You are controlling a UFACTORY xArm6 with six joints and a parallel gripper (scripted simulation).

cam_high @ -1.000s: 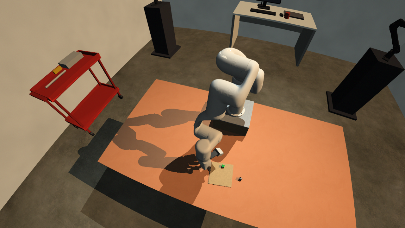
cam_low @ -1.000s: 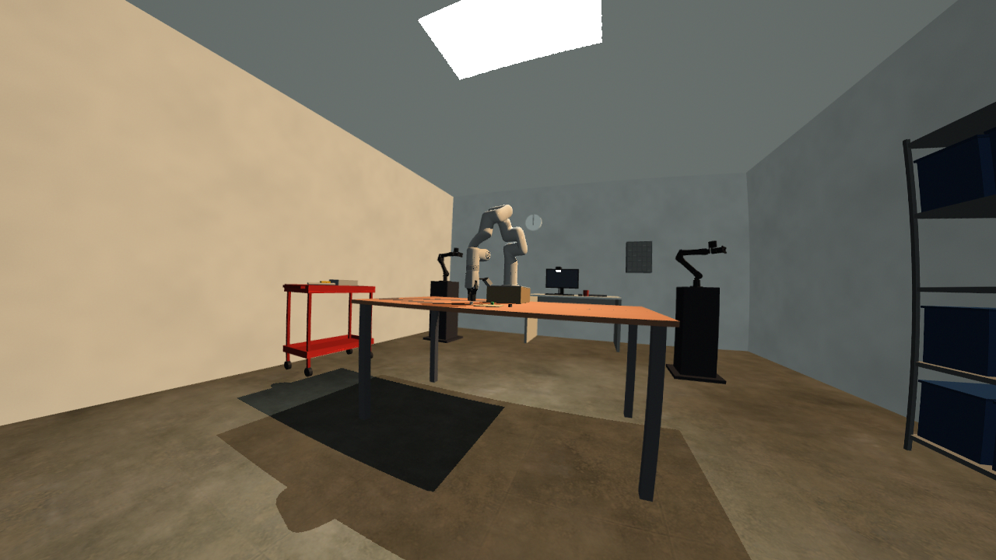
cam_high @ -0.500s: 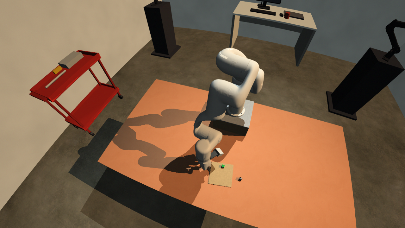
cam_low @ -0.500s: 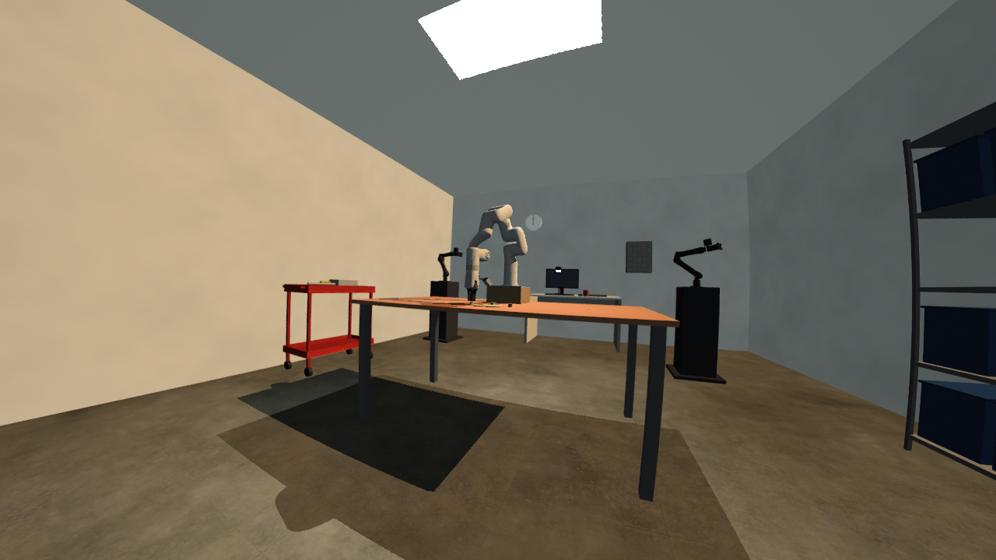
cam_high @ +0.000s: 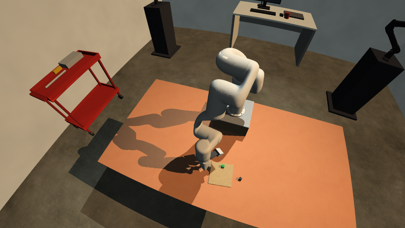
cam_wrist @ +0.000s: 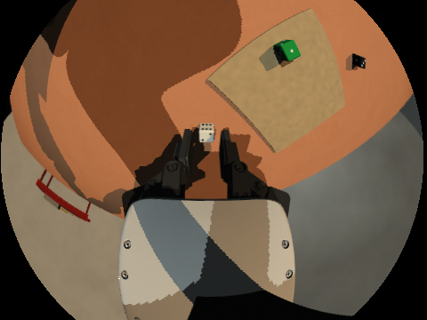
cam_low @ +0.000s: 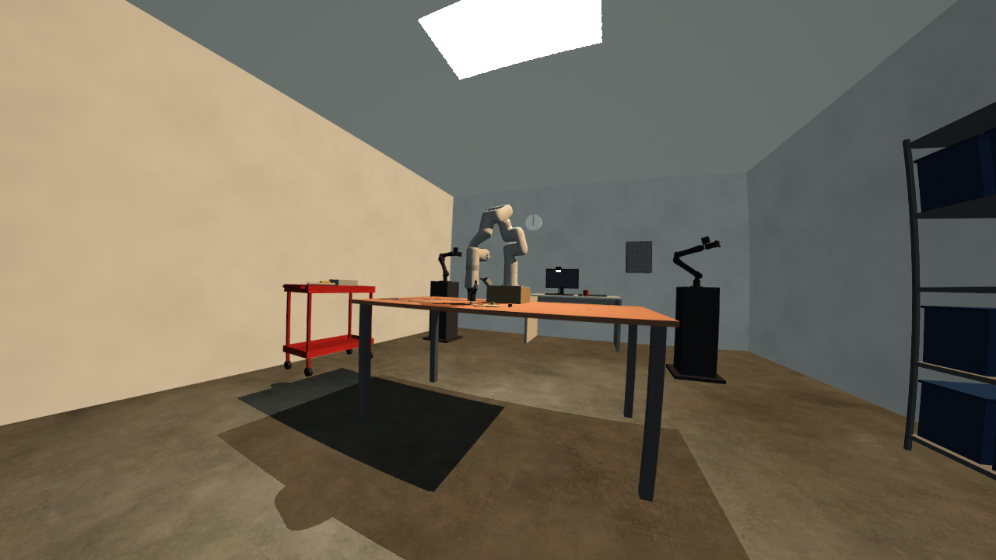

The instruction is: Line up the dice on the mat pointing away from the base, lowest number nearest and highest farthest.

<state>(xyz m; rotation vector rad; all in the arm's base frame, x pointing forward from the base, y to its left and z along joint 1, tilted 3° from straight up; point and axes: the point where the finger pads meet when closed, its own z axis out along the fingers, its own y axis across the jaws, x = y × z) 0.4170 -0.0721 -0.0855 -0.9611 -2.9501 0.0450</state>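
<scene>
My hand is 30 mm above the white die. From my hand the other things lie so: black die 10 mm behind, 240 mm to the left, 30 mm below; green die 40 mm behind, 110 mm to the left, 30 mm below; tan mat 10 mm ahead, 120 mm to the left, 40 mm below.
</scene>
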